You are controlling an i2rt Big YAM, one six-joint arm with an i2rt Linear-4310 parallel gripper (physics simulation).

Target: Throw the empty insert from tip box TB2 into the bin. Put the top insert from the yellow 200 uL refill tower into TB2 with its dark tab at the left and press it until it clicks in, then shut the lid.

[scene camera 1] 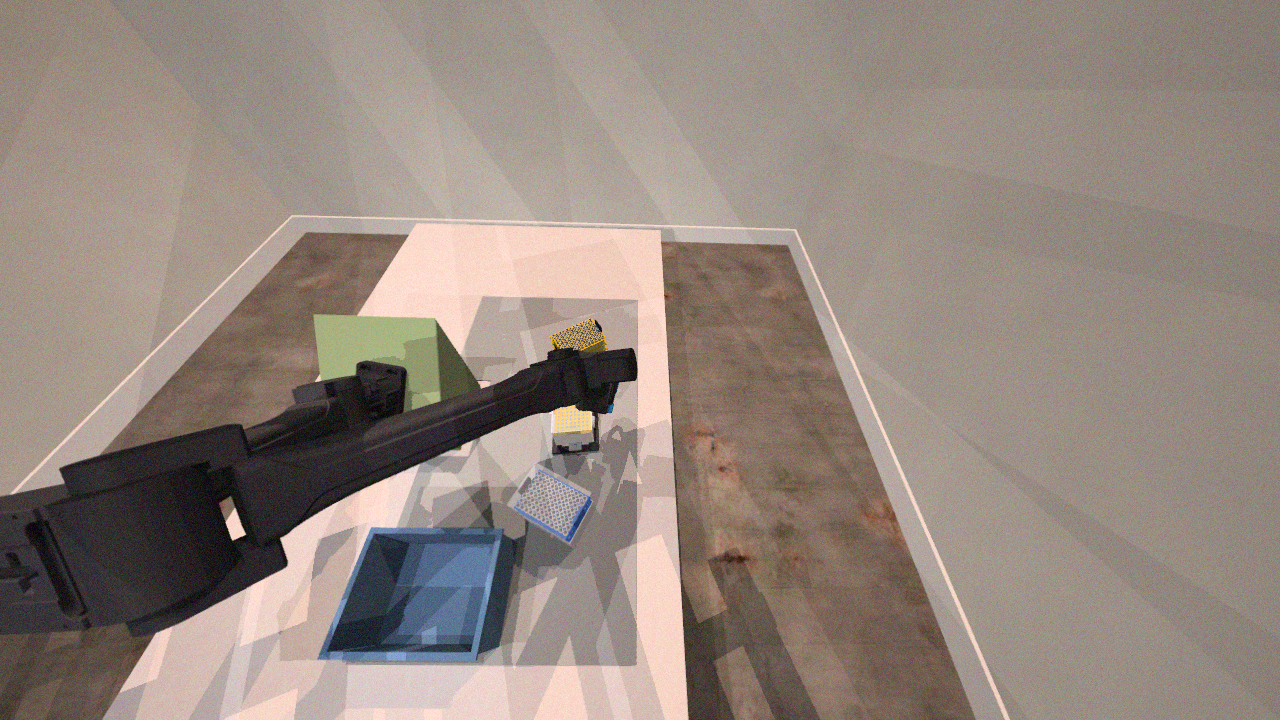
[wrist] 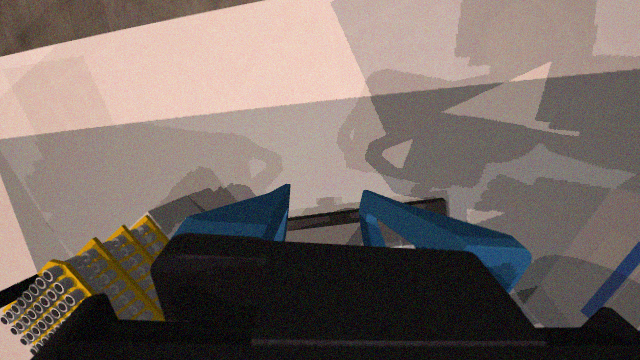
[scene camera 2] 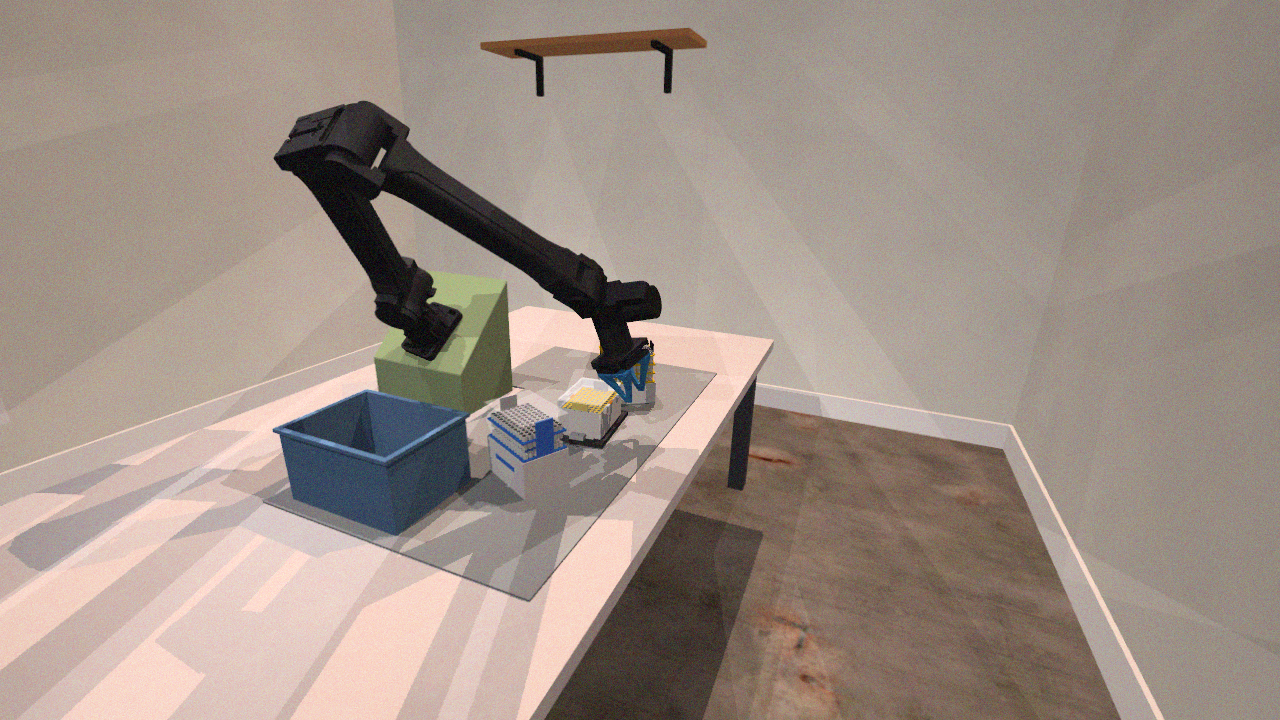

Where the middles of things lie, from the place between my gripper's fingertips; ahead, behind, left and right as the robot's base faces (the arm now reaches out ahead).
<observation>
Right now my hand is 8 cm past the clear lid (scene camera 2: 590,395), 2 cm to the left of it and 1 cm above it. Round my hand: blue-and-white tip box (scene camera 2: 527,436) (23 cm to the right, 7 cm behind, 1 cm below); then blue bin (scene camera 1: 416,594) (38 cm to the right, 23 cm behind, 2 cm below).
</observation>
